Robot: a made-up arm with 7 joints.
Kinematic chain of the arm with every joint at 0, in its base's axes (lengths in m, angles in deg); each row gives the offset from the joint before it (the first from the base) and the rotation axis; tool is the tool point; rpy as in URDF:
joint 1: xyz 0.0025 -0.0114 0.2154 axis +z
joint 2: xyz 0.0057 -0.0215 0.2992 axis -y
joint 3: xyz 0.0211 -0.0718 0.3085 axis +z
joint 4: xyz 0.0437 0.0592 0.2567 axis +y
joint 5: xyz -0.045 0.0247 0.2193 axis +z
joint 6: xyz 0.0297 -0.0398 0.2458 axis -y
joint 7: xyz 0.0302 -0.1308 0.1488 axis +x
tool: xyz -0.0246 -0.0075 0.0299 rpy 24 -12.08 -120.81
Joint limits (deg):
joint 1: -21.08..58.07
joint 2: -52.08..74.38
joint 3: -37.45..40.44
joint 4: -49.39..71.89
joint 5: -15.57..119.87
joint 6: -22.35..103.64
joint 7: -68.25..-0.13
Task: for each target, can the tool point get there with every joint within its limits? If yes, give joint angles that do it. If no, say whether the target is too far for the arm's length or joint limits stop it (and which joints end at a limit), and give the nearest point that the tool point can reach.
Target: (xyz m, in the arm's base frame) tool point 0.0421 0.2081 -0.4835
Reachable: no: joint limits stop it (at a limit: joint 1, joint 2, joint 4, joint 5, joint 7) | nearest point 0.4016 0.6555 0.4004 | short by 1.054 m
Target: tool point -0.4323 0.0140 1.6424
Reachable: yes | joints -5.96 31.37 22.90 5.86 60.29 14.24 -22.80
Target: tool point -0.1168 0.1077 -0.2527
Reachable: no: joint limits stop it (at a limit: joint 1, joint 2, joint 4, joint 5, joint 6, joint 7) | nearest point -0.6966 0.2501 0.3032 | short by 0.816 m
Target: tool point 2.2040 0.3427 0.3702
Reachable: no: too far | nearest point 1.1491 0.1730 0.6414 | short by 1.102 m
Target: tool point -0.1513 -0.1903 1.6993
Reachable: yes | joints 10.56 12.22 22.39 -6.70 44.65 24.03 -6.66
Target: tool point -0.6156 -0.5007 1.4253
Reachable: yes | joints 17.97 53.84 -24.46 22.67 35.95 15.27 -36.80
